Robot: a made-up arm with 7 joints.
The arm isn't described. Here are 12 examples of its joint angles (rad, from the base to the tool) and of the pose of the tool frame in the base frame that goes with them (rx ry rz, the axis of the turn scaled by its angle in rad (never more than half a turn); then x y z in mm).
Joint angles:
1: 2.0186 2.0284 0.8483 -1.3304 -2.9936 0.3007 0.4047
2: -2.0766 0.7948 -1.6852 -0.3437 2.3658 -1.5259 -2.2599
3: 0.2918 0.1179 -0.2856 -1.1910 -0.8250 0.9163 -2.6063
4: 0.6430 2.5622 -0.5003 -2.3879 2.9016 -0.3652 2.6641
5: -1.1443 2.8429 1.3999 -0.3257 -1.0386 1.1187 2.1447
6: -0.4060 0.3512 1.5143 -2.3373 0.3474 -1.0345 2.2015
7: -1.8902 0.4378 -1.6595 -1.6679 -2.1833 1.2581 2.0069
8: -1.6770 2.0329 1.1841 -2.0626 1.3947 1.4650 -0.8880
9: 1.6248 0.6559 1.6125 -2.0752 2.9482 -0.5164 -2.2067
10: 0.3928 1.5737 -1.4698 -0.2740 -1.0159 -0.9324 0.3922
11: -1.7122 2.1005 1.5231 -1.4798 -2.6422 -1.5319 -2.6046
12: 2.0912 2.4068 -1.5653 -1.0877 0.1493 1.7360 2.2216
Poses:
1: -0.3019 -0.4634 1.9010 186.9 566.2 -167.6
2: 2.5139 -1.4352 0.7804 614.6 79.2 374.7
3: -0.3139 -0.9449 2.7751 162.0 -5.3 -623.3
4: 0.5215 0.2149 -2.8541 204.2 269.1 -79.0
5: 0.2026 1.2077 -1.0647 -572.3 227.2 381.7
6: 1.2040 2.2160 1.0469 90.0 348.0 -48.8
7: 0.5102 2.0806 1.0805 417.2 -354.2 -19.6
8: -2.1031 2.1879 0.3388 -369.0 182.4 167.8
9: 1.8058 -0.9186 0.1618 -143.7 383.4 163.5
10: -0.5266 1.2224 -1.3879 -118.5 711.7 -71.9
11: 0.6715 2.5480 -0.9172 -444.3 377.3 89.0
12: 1.7442 0.3879 -1.9879 -10.5 619.1 229.6
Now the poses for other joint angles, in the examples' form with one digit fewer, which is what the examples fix.
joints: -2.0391 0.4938 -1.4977 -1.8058 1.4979 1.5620 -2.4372
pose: -0.434 -0.567 1.996 345 -371 84
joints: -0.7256 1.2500 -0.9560 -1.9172 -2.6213 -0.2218 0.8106
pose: -1.471 0.478 2.069 446 117 -150
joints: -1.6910 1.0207 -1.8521 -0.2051 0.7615 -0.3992 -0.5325
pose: 1.750 -1.118 -1.299 606 353 185
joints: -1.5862 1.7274 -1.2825 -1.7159 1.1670 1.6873 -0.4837
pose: 0.797 -0.026 -0.749 426 247 211
